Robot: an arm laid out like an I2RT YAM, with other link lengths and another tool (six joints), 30 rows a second.
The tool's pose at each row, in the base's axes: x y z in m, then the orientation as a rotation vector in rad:
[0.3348, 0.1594, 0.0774, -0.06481, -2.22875, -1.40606]
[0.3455, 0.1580, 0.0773, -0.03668, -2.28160, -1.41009]
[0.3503, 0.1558, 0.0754, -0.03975, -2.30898, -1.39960]
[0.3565, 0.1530, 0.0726, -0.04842, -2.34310, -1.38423]
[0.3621, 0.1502, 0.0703, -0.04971, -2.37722, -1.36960]
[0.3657, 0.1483, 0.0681, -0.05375, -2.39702, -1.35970]
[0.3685, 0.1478, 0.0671, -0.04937, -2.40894, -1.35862]
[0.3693, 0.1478, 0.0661, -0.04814, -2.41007, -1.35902]
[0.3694, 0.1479, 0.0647, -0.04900, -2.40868, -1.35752]
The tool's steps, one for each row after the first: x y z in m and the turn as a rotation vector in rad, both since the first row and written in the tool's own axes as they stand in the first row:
[-0.0091, 0.0024, -0.0053, 0.02160, -0.03110, -0.03863]
[-0.0136, 0.0013, -0.0084, 0.03701, -0.04983, -0.04316]
[-0.0196, -0.0005, -0.0122, 0.05653, -0.07440, -0.04525]
[-0.0249, -0.0021, -0.0160, 0.07669, -0.09659, -0.05216]
[-0.0286, -0.0037, -0.0182, 0.08854, -0.11035, -0.05381]
[-0.0314, -0.0040, -0.0194, 0.09391, -0.11765, -0.06068]
[-0.0325, -0.0046, -0.0194, 0.09426, -0.11820, -0.06199]
[-0.0332, -0.0057, -0.0188, 0.09455, -0.11695, -0.06035]

